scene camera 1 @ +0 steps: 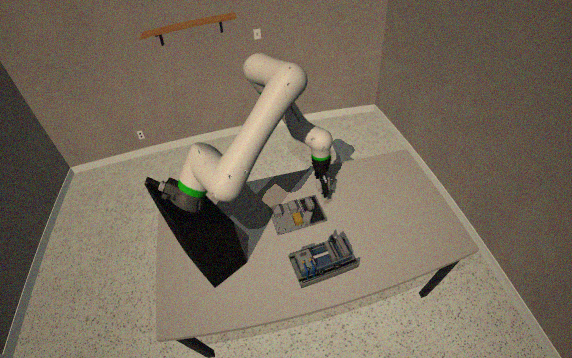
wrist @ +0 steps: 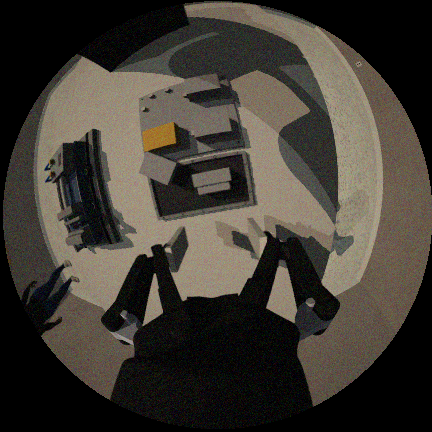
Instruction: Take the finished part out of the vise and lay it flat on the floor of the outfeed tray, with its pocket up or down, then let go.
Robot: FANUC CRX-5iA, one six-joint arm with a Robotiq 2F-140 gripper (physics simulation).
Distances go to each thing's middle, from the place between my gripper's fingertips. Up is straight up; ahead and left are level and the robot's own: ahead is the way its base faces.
Scene:
The orange block (wrist: 164,136) lies 130 mm behind my hand, 130 mm to the right of it and 60 mm below it. Also, from my hand: grey plate (wrist: 164,107): 180 mm behind, 100 mm to the right, 90 mm below.

